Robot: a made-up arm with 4 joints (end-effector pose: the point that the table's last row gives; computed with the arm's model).
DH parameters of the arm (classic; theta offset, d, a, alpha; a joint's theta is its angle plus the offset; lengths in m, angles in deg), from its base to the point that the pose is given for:
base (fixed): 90 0.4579 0.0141 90
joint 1: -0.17 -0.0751 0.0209 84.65
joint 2: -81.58 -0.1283 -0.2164 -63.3
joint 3: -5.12 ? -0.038 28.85
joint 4: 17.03 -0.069 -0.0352 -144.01
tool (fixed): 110.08 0.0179 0 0
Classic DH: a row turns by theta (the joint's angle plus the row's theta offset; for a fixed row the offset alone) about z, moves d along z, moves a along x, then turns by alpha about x.
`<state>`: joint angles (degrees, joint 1 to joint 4).
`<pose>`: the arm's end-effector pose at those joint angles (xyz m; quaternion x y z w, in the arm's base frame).
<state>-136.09 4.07 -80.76 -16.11</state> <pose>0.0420 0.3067 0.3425 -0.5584 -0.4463 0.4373 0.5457</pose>
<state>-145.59 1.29 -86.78 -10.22</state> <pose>0.0443 0.2784 0.2954 -0.5860 -0.3943 0.4710 0.5284</pose>
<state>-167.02 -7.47 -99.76 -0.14</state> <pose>0.0560 0.1832 0.2134 -0.6557 -0.2299 0.5235 0.4931</pose>
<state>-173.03 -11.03 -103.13 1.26</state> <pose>0.0614 0.1485 0.1983 -0.6759 -0.1669 0.5300 0.4841</pose>
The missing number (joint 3, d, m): -0.1023
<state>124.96 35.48 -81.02 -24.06</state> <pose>-0.0603 -0.1080 0.1542 0.6185 0.0414 -0.7654 0.1728</pose>
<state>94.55 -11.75 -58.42 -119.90</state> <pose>0.0724 -0.2364 0.3478 0.5056 -0.8292 -0.1694 0.1674</pose>
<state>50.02 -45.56 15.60 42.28</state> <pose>0.2287 -0.1358 0.6641 0.0360 0.4198 -0.5392 0.7292</pose>
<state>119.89 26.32 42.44 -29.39</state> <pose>0.0721 -0.0402 0.1099 0.4700 0.7932 -0.2388 0.3049</pose>
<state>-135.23 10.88 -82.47 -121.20</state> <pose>0.0009 0.2840 0.4038 -0.3485 0.1623 0.9035 0.1897</pose>
